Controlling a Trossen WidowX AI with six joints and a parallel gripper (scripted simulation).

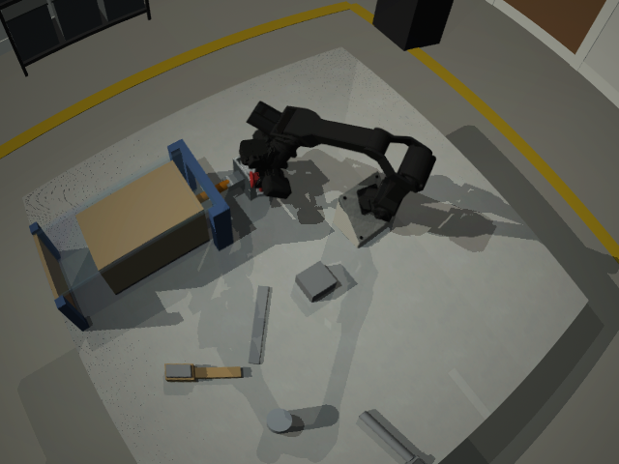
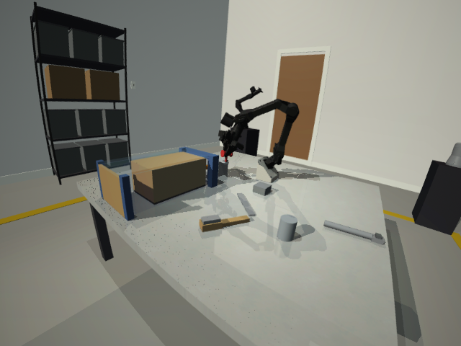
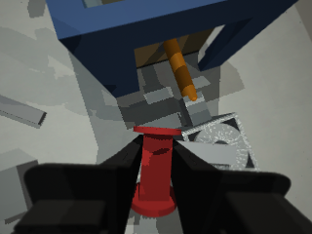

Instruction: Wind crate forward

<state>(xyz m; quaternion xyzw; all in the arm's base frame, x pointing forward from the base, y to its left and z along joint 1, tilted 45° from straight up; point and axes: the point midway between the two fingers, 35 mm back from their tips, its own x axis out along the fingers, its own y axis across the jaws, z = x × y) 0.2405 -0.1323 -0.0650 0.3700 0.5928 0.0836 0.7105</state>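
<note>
The winch handle lies 30 mm behind my gripper tip, 30 mm to the right of it and 30 mm below it. Also, from my gripper tip: red knob: 20 mm behind, 10 mm to the left; then grey winch: 60 mm behind, 100 mm to the right, 100 mm below; then blue frame: 110 mm ahead, 80 mm to the right, 30 mm below.
</note>
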